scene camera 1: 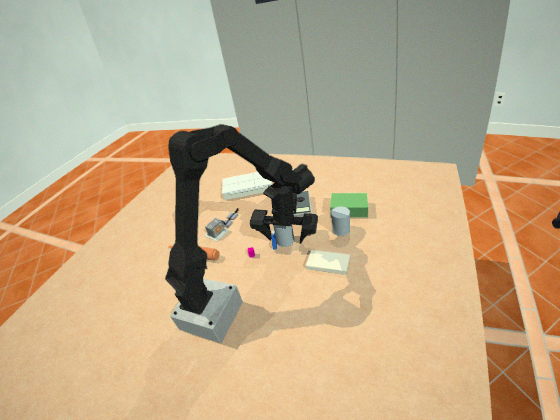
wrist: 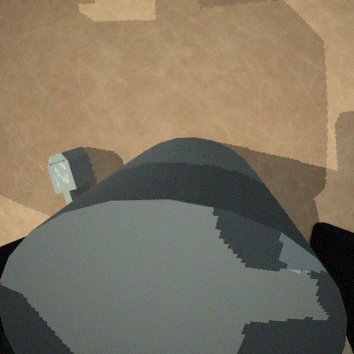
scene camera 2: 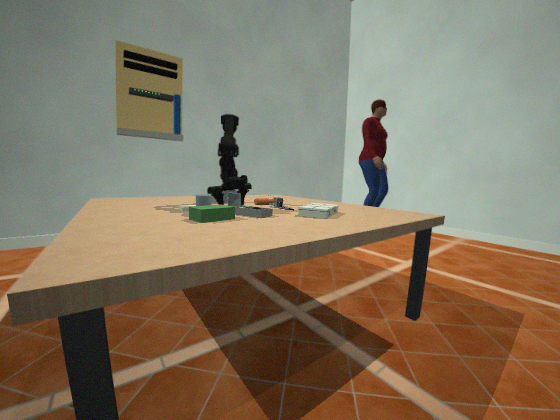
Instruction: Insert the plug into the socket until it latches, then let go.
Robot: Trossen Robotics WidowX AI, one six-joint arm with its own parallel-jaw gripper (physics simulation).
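Frame: origin at the arm's base, x left, y ahead, z down, level; millimetres.
Where they show: gripper, between the fingertips: [scene camera 1: 285, 240]; arm's base, origin of its link: [scene camera 1: 196, 300].
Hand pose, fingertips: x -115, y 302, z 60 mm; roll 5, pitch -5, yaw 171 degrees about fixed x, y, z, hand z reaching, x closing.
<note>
Each offset is from my fingertips to the top centre of the thing.
The plug @[dz -15, dx +35, dy -6 mm] [scene camera 1: 274, 242] has a slim blue body beside a grey cylinder @[dz -65, dx +4, dy +7 mm] [scene camera 1: 285, 236] [scene camera 2: 233, 198] [wrist: 150, 280]. In the wrist view the plug's pale clear head @[dz -13, dx +45, dy +19 mm] [wrist: 61, 174] shows at the left, and its blue body is hidden behind the cylinder. The socket @[dz -40, dx +242, dy -2 mm] [scene camera 1: 216, 228] [scene camera 2: 278, 202] is a small grey box with an orange-edged opening on a pale base, left of the gripper in scene camera 1. My gripper [scene camera 1: 286, 241] [scene camera 2: 231, 202] [wrist: 195, 237] is open and low over the table, with the cylinder between its spread fingers; the plug is close to the left finger in scene camera 1.
A second grey cylinder @[dz -65, dx -152, dy +82 mm] [scene camera 1: 341, 222], a green block @[dz -35, dx -160, dy +186 mm] [scene camera 1: 349, 204] [scene camera 2: 212, 213] and a pale flat box @[dz -10, dx -145, dy -60 mm] [scene camera 1: 328, 262] stand to the right. A magenta cube @[dz -21, dx +80, dy -74 mm] [scene camera 1: 251, 252] and an orange cylinder @[dz -29, dx +271, dy -113 mm] [scene camera 1: 212, 254] lie left. A grey device @[dz -25, dx +1, dy +168 mm] [scene camera 1: 303, 198] and white box @[dz -30, dx +251, dy +263 mm] [scene camera 1: 245, 187] [scene camera 2: 318, 211] are behind.
</note>
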